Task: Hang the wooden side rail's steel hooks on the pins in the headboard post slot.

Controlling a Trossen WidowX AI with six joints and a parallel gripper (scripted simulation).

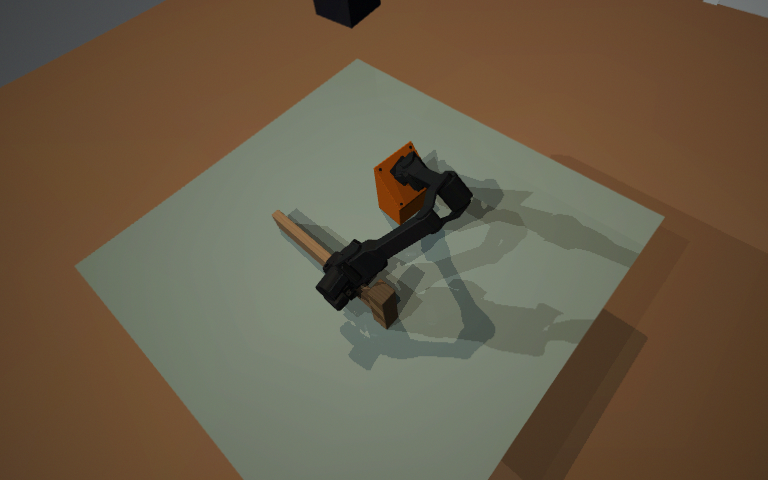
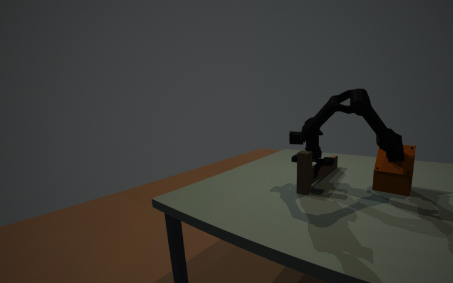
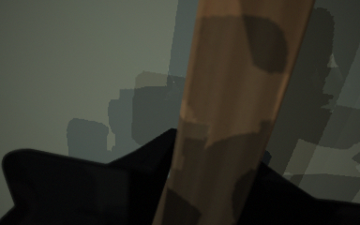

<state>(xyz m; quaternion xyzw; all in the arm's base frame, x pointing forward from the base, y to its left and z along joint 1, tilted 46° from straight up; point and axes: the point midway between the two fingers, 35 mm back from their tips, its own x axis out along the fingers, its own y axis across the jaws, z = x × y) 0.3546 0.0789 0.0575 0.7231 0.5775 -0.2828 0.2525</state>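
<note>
Now: gripper tip 9 cm to the right of the headboard post, 4 cm below it and 1 cm short of it.
</note>
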